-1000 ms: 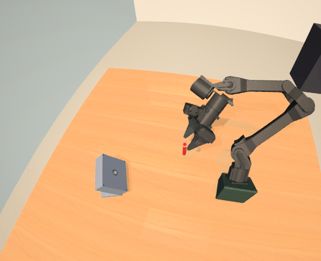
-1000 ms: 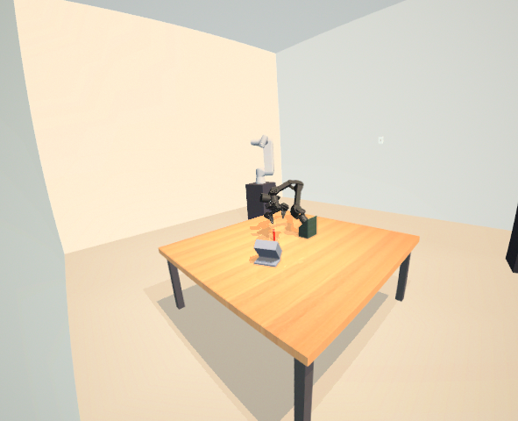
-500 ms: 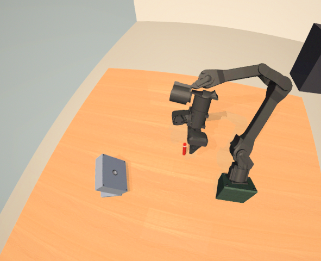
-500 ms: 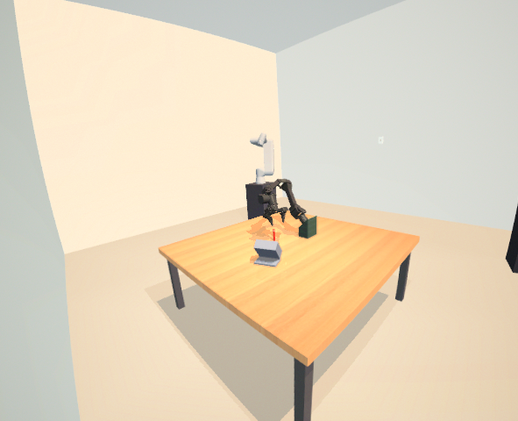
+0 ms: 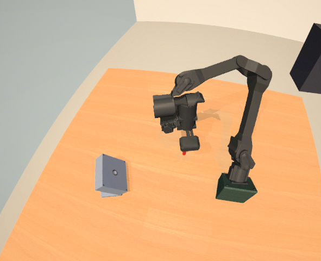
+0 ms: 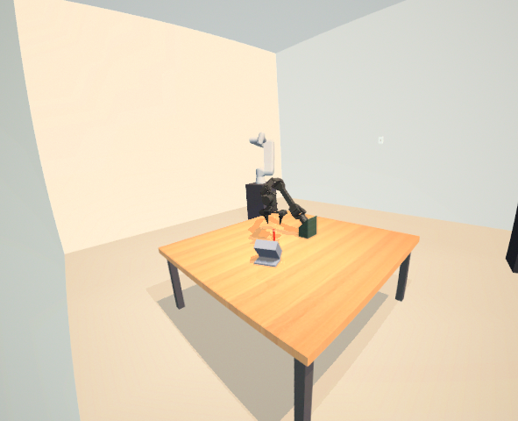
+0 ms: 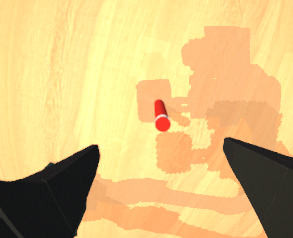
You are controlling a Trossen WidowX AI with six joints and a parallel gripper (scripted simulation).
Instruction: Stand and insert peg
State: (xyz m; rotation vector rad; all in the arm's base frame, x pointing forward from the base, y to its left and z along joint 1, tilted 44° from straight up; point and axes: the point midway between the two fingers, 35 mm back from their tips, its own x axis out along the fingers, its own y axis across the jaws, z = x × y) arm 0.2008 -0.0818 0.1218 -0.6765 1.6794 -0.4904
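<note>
Right now the red peg is 60 mm below my gripper tip. Round my gripper tip: grey sloped panel (270 mm ahead, 150 mm to the left, 50 mm below).
</note>
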